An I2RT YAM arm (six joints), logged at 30 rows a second.
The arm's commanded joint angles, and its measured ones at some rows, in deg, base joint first. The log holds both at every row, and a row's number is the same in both.
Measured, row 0: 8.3, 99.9, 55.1, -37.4, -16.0, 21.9
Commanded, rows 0 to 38: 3.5, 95.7, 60.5, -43.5, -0.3, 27.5; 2.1, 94.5, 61.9, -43.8, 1.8, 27.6; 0.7, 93.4, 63.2, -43.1, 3.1, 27.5; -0.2, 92.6, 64.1, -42.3, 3.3, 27.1; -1.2, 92.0, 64.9, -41.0, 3.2, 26.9; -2.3, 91.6, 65.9, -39.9, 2.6, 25.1; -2.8, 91.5, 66.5, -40.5, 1.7, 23.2; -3.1, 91.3, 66.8, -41.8, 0.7, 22.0; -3.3, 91.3, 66.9, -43.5, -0.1, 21.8; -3.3, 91.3, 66.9, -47.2, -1.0, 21.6; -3.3, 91.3, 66.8, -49.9, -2.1, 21.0; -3.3, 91.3, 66.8, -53.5, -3.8, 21.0; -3.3, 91.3, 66.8, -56.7, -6.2, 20.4; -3.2, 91.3, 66.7, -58.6, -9.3, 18.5; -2.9, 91.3, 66.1, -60.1, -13.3, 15.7; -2.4, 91.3, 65.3, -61.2, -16.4, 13.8; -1.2, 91.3, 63.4, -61.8, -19.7, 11.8; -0.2, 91.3, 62.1, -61.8, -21.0, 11.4; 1.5, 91.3, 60.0, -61.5, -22.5, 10.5; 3.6, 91.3, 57.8, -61.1, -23.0, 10.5; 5.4, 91.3, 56.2, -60.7, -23.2, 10.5; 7.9, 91.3, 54.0, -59.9, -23.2, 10.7; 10.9, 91.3, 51.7, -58.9, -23.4, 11.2; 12.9, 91.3, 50.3, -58.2, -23.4, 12.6; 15.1, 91.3, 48.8, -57.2, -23.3, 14.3; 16.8, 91.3, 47.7, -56.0, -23.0, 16.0; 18.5, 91.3, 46.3, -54.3, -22.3, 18.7; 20.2, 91.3, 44.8, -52.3, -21.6, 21.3; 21.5, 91.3, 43.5, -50.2, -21.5, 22.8; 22.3, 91.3, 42.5, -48.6, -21.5, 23.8; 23.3, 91.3, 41.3, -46.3, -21.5, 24.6; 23.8, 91.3, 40.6, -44.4, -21.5, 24.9; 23.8, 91.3, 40.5, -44.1, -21.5, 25.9; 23.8, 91.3, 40.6, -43.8, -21.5, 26.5; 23.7, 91.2, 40.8, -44.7, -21.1, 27.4; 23.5, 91.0, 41.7, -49.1, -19.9, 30.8; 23.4, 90.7, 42.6, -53.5, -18.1, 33.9; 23.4, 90.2, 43.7, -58.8, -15.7, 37.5; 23.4, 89.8, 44.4, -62.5, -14.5, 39.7
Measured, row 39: 23.5, 90.8, 42.3, -54.5, -20.3, 29.1
